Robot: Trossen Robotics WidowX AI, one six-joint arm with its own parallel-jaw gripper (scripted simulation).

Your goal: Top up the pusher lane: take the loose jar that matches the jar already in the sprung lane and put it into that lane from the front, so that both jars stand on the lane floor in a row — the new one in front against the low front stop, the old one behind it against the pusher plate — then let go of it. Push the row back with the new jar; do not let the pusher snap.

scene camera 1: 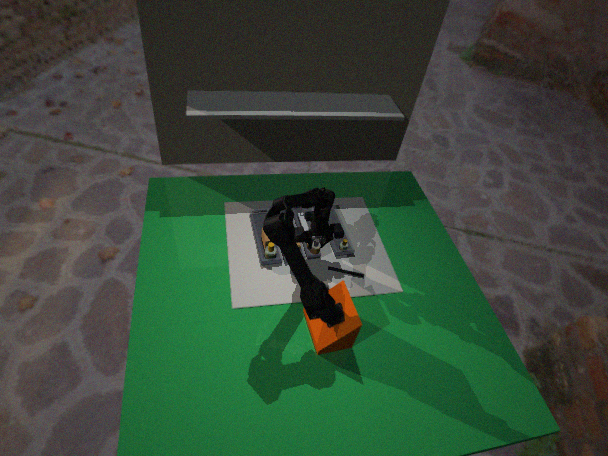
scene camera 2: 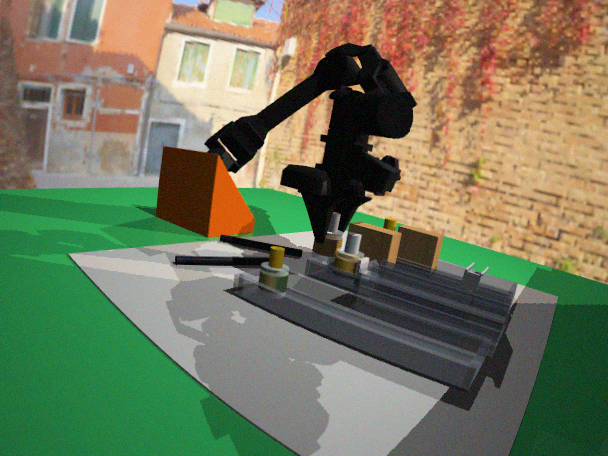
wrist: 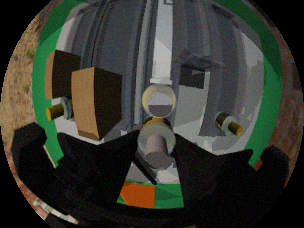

Labels:
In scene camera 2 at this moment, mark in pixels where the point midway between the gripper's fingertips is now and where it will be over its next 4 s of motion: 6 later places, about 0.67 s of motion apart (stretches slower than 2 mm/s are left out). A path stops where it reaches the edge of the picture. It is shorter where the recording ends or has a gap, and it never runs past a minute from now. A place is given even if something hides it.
My gripper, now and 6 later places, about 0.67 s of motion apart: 327, 241; 331, 241; 334, 242; 336, 243; 337, 243; 338, 246; 337, 250

